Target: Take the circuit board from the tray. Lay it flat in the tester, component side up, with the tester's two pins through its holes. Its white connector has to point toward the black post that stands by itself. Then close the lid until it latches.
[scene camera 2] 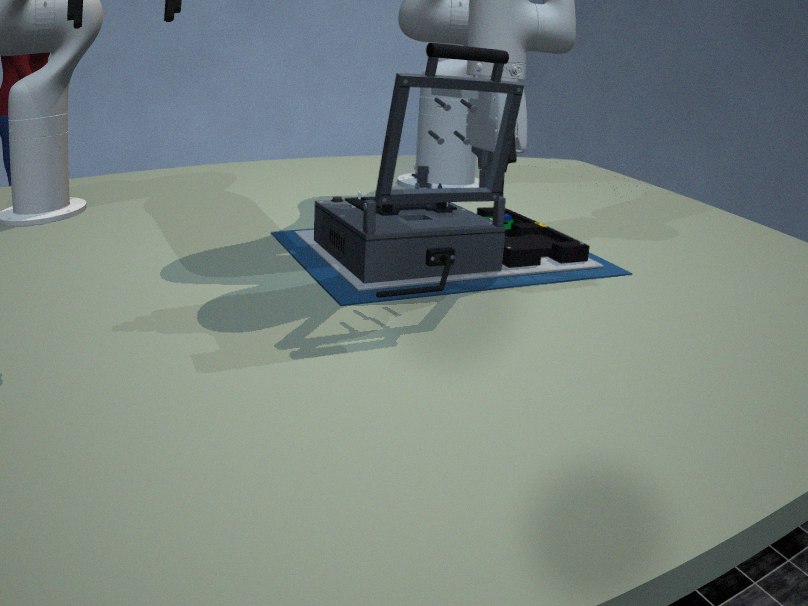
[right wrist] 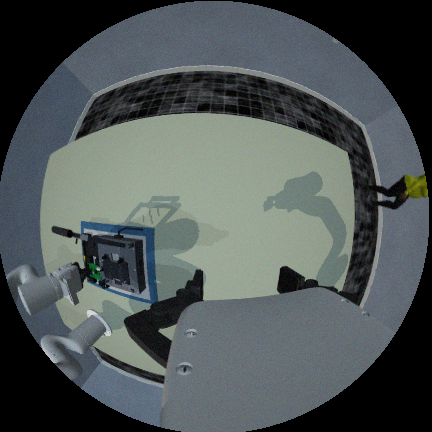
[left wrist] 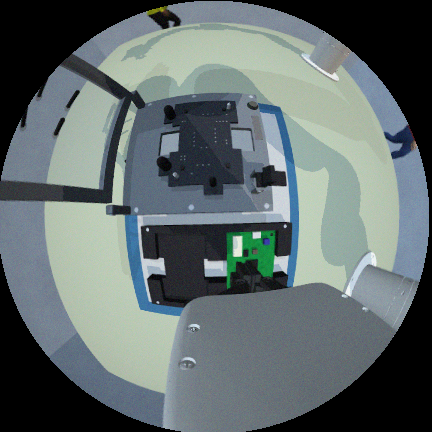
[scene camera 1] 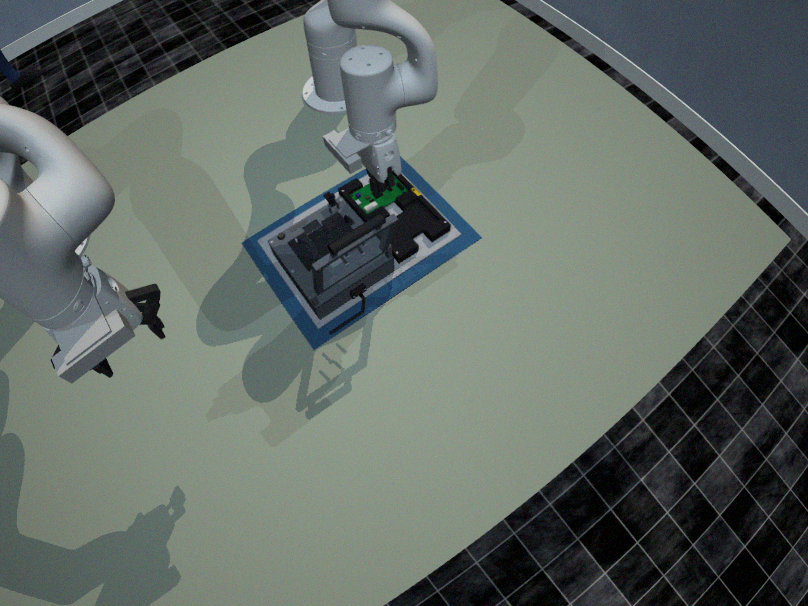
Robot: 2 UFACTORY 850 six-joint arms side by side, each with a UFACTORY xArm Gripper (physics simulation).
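The green circuit board (scene camera 1: 393, 197) (left wrist: 267, 255) lies component side up in the black tray (scene camera 1: 417, 225) (scene camera 2: 525, 251) (left wrist: 185, 265); its white connector (scene camera 1: 370, 206) (left wrist: 237, 246) is at its tester-side end. My left gripper (scene camera 1: 379, 190) (left wrist: 241, 273) is shut over the board's middle, fingertips together, hiding part of it. The tester (scene camera 1: 339, 300) (scene camera 2: 404, 257) has its lid (scene camera 2: 391, 140) (left wrist: 116, 145) raised. In the left wrist view, two metal pins show, and a black post (left wrist: 213, 182) stands apart from two others. My right gripper (scene camera 1: 136, 354) (scene camera 2: 124, 22) (right wrist: 242, 281) is open and empty, away from the tester.
A black latch (left wrist: 271, 176) stands at the tester's edge opposite the lid hinge. Tester and tray sit side by side on a white and blue mat (scene camera 2: 326, 277). A black cable (scene camera 2: 411, 292) lies by the tester. The raised lid's handle (scene camera 2: 466, 52) stands high.
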